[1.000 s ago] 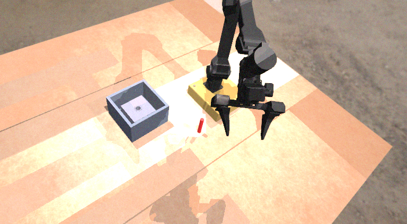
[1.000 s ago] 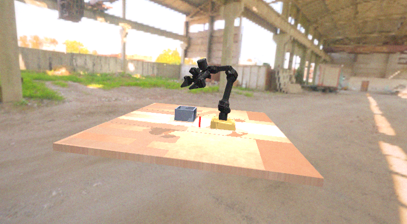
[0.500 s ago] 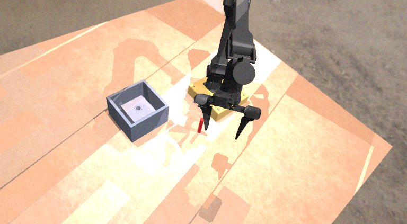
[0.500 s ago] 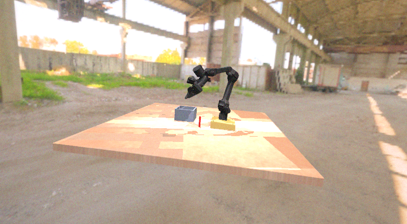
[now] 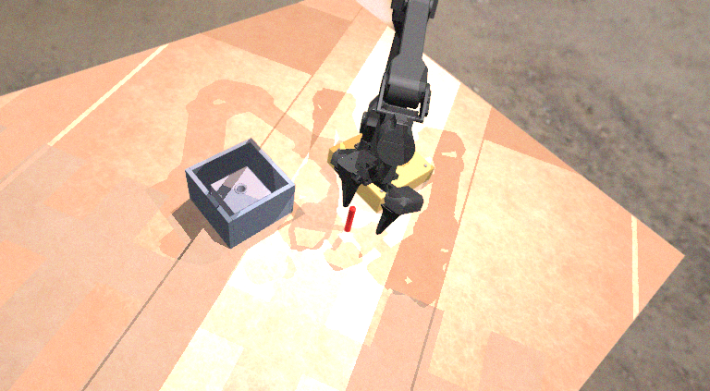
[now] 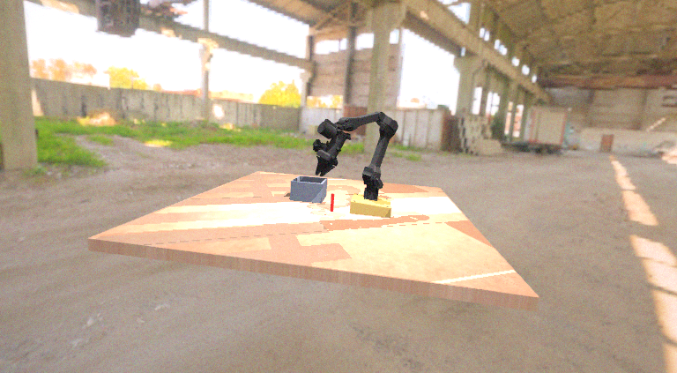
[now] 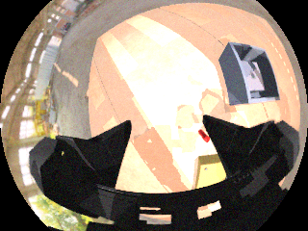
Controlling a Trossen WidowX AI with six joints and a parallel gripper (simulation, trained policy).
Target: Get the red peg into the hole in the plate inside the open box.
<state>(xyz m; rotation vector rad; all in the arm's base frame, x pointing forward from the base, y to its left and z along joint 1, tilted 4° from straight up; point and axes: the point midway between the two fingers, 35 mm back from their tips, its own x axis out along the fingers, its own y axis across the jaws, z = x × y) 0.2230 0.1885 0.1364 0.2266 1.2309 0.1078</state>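
Right now the red peg is 60 mm behind my gripper tip, 70 mm to the right of it and 130 mm below it. Round my gripper tip: dark blue box 100 mm ahead, 250 mm to the right, 140 mm below; pale plate 100 mm ahead, 250 mm to the right, 130 mm below.
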